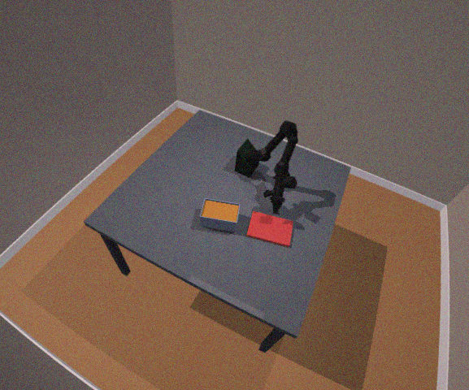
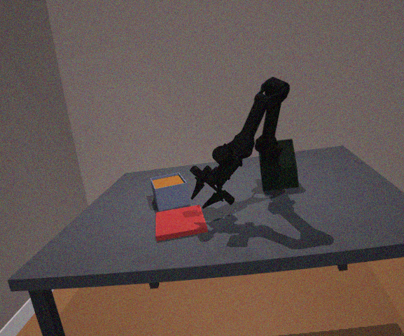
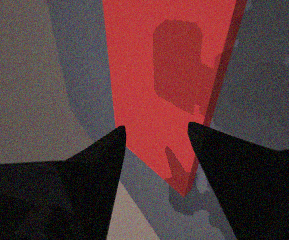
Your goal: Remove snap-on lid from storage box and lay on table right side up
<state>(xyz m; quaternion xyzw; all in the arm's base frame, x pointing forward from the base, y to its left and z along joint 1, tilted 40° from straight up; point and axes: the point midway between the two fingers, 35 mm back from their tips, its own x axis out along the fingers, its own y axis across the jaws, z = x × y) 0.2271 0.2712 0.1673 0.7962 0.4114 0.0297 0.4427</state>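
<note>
Now: gripper tip 70 mm short of the red lid, 20 mm to the right of it and 50 mm above it. From my gripper tip the other things lie so: storage box: 180 mm ahead, 260 mm to the right, 20 mm below.
</note>
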